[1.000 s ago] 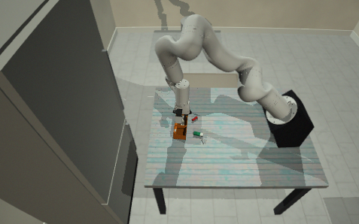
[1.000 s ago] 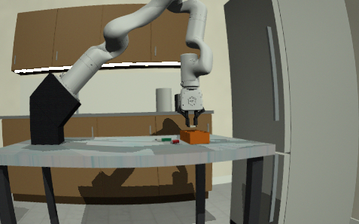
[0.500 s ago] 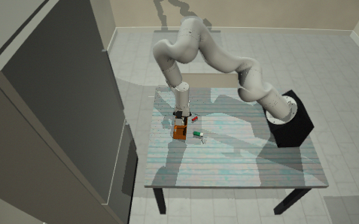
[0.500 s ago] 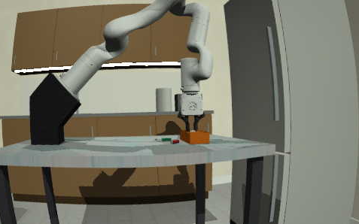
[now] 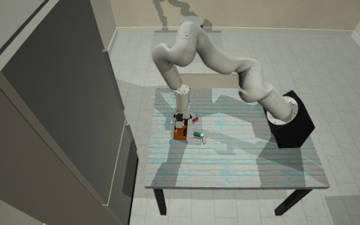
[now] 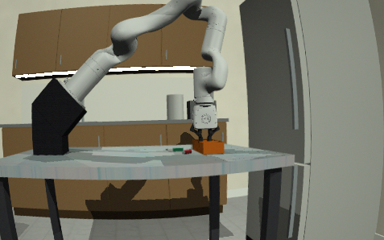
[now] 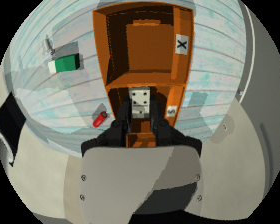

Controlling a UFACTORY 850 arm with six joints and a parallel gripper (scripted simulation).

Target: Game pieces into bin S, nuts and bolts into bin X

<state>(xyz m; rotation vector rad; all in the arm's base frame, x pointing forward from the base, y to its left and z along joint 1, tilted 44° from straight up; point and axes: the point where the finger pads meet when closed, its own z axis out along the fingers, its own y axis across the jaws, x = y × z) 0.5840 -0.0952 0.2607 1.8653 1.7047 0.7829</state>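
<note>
My gripper is now 1 cm short of the orange bin and 2 cm above it. The rest, counted from my hand: bolt (14 cm behind, 13 cm to the left, 4 cm below); then red piece (9 cm behind, 5 cm to the right, 4 cm below); then green piece (12 cm behind, 9 cm to the left, 4 cm below).
</note>
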